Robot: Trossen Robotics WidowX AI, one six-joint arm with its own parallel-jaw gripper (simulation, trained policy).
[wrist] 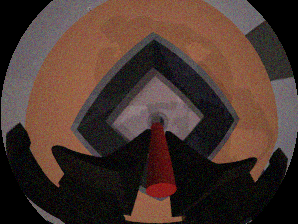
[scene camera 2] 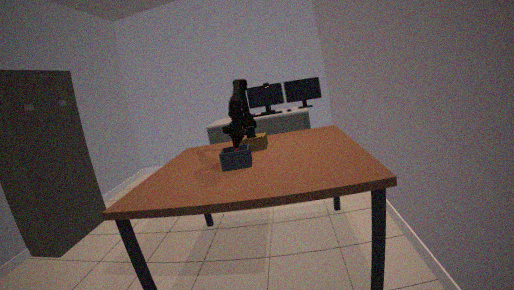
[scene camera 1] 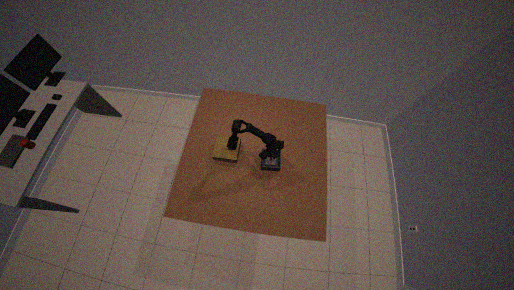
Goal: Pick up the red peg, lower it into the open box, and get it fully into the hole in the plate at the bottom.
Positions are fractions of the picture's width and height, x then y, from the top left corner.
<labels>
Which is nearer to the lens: the red peg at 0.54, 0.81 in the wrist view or the plate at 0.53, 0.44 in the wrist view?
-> The red peg.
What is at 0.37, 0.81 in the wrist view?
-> The gripper.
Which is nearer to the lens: the red peg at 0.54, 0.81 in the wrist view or the dark box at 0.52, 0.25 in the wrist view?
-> The red peg.
</labels>
